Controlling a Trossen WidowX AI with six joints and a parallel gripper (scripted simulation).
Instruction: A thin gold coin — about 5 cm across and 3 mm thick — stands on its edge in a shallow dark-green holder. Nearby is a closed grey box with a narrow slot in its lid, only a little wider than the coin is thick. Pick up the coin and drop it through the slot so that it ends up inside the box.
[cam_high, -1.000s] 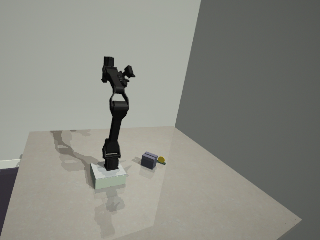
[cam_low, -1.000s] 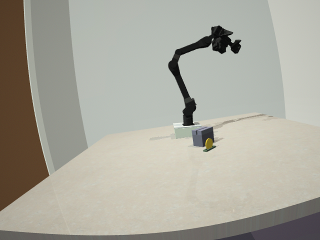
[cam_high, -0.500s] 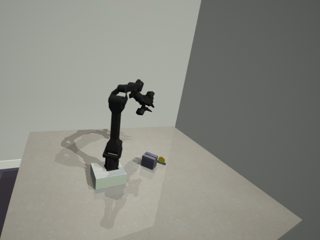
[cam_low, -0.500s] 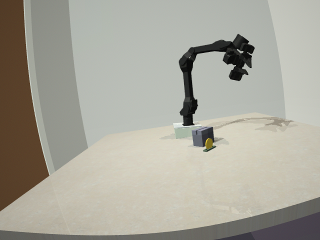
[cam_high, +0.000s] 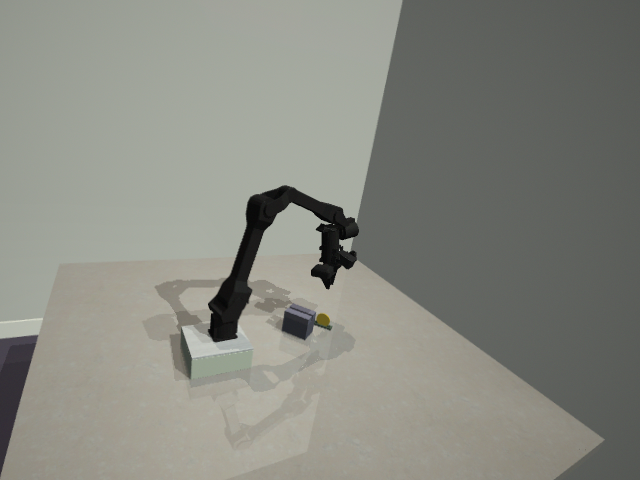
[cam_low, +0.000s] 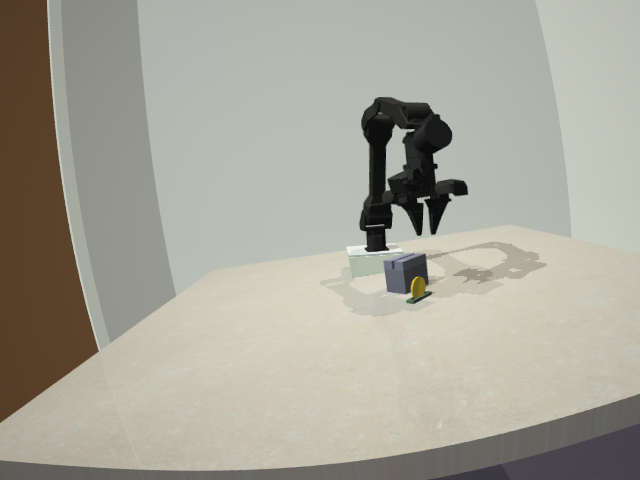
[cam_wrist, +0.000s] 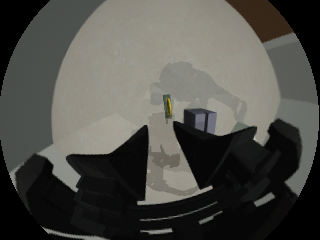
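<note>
The coin lies 20 mm behind my gripper tip, 20 mm to the right of it and 110 mm below it.
</note>
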